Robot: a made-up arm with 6 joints.
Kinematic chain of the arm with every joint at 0, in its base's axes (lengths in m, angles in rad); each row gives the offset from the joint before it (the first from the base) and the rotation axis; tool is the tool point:
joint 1: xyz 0 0 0.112 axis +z
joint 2: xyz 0 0.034 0 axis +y
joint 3: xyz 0 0 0.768 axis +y
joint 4: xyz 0 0 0.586 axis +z
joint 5: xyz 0 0 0 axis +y
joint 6: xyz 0 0 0.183 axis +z
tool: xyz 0 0 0
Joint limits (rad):
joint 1: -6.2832..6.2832
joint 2: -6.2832..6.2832
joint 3: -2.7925..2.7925
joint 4: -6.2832..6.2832
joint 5: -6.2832..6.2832
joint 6: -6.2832..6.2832
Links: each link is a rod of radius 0.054 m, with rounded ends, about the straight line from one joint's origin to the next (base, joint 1, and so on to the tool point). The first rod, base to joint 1, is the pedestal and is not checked.
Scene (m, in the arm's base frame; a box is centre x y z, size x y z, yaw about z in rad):
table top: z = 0
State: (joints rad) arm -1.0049 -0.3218 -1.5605 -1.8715 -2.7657 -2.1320
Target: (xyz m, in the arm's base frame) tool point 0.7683 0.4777 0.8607
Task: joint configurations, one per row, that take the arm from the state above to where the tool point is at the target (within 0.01 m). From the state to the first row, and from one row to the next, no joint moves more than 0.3 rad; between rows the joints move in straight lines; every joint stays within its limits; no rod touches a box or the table.
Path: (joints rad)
1: -1.2817 -0.3684 -1.4370 -1.8918 -2.6393 -2.1320
2: -1.5586 -0.4151 -1.3135 -1.9120 -2.5129 -2.1320
3: -1.8354 -0.4617 -1.1899 -1.9323 -2.3864 -2.1320
4: -2.1122 -0.5083 -1.0664 -1.9525 -2.2600 -2.1320
5: -2.3890 -0.5550 -0.9429 -1.9728 -2.1336 -2.1320

